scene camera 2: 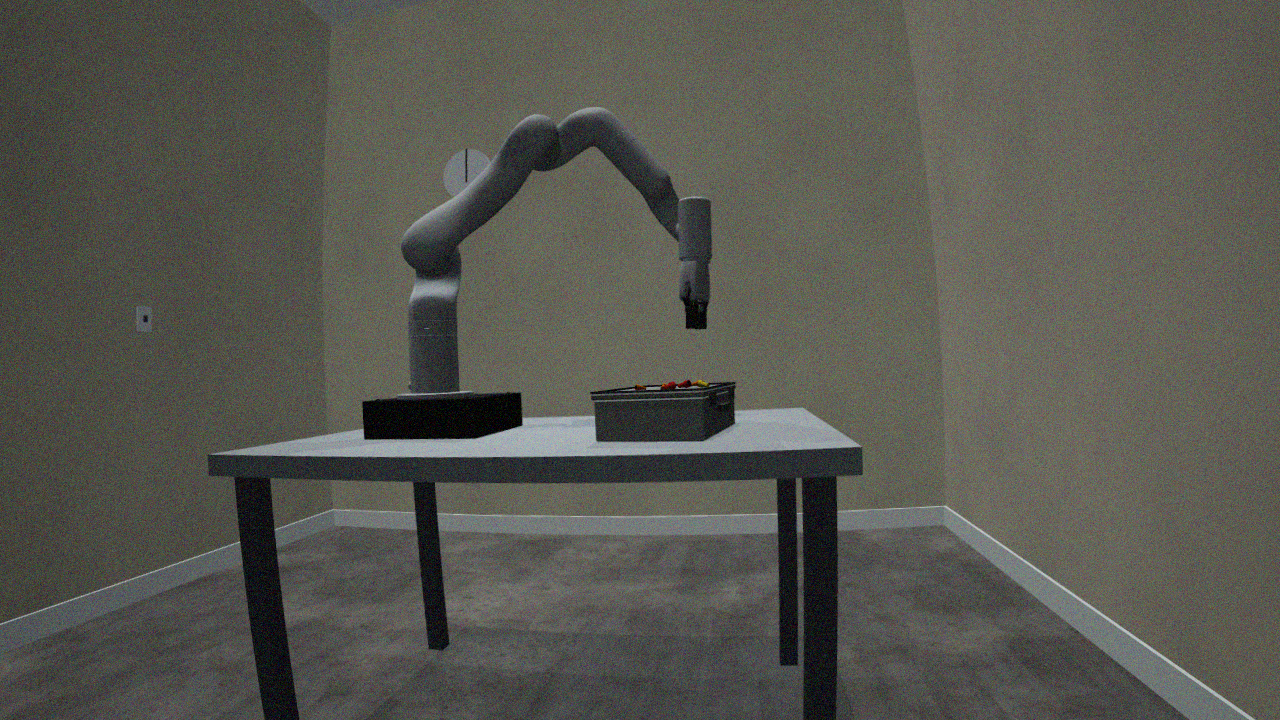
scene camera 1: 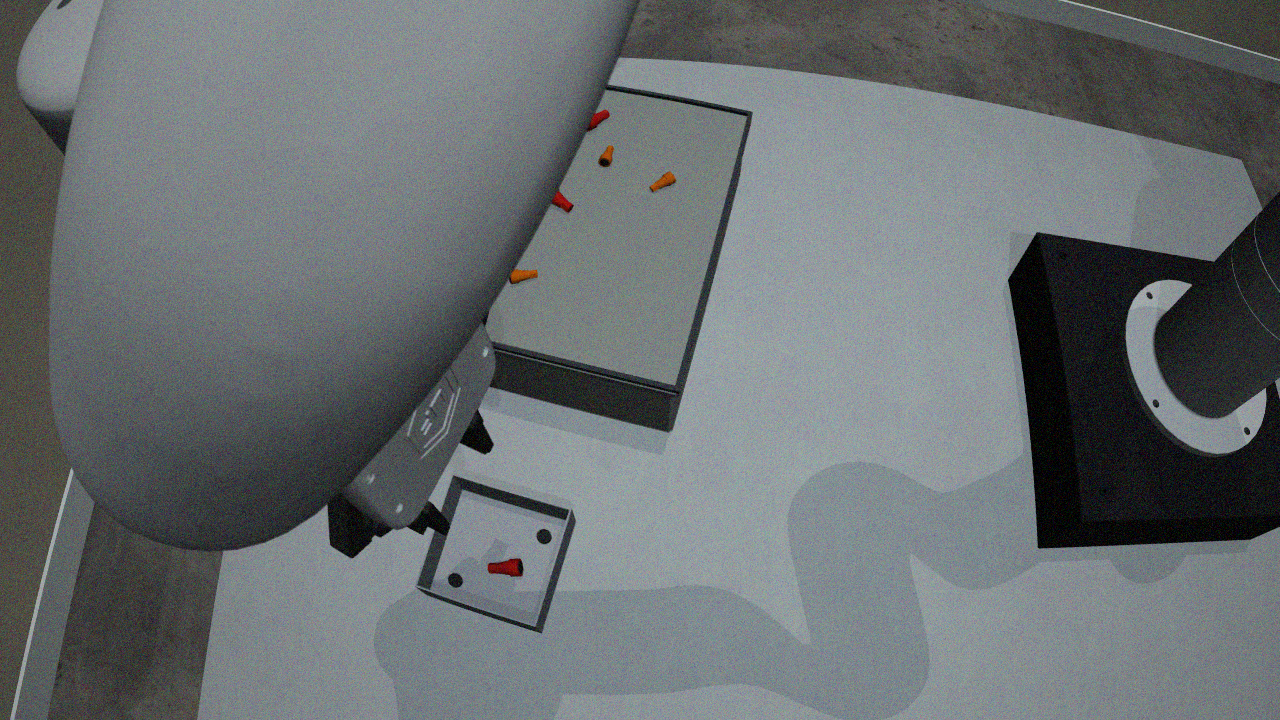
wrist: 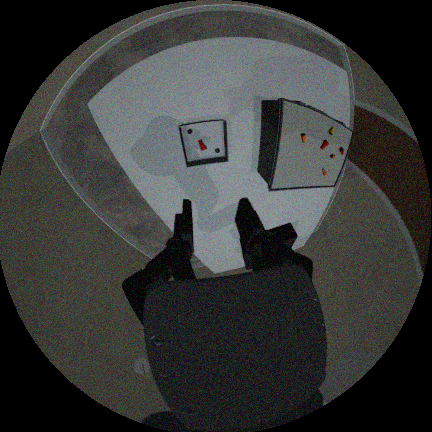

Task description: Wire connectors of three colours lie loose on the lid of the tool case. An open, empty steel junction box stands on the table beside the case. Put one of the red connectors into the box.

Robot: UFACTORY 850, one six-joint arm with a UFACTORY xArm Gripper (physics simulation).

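A red connector [scene camera 1: 506,567] [wrist: 202,145] lies on its side on the floor of the steel junction box [scene camera 1: 556,573] [wrist: 206,161], apart from its walls. My gripper [scene camera 1: 465,488] [scene camera 2: 696,327] [wrist: 214,209] is open, with nothing between its fingers, and hangs high above the table. On the lid of the tool case [scene camera 1: 626,295] [scene camera 2: 648,419] [wrist: 300,167] lie two red connectors [wrist: 325,144] [wrist: 342,150], several orange ones [scene camera 1: 663,181] [wrist: 303,137] and a yellow one [wrist: 331,130]. In scene camera 1 the arm hides part of the lid; in scene camera 2 the box does not show.
The black base block [scene camera 1: 1056,385] [scene camera 2: 438,417] carries the arm [scene camera 2: 617,138] on the side of the table away from the box. The tool case stands beside the box and is taller than it. The table's edge [scene camera 2: 537,467] shows in scene camera 2.
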